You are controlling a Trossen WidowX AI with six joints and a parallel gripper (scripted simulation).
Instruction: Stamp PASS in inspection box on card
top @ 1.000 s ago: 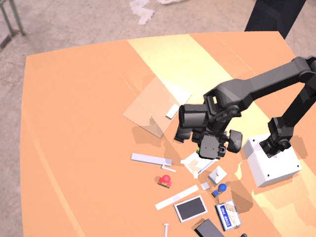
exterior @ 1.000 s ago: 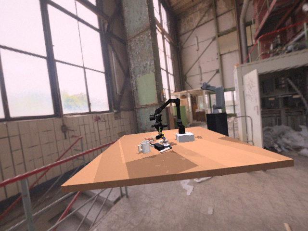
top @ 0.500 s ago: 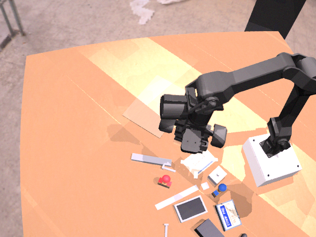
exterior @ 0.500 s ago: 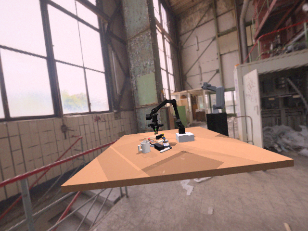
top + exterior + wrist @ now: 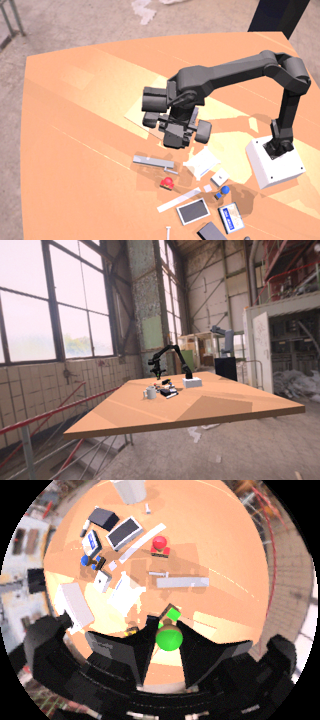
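Now: the grey bar 9 cm below my gripper tip, 7 cm ahead of it and 2 cm to the left of it. The rest, counted from my gripper tip: white card 10 cm below, 8 cm to the left, 8 cm behind; then red stamp 11 cm to the left, 7 cm below, 6 cm ahead; then green-knobbed stamp right at my gripper tip.
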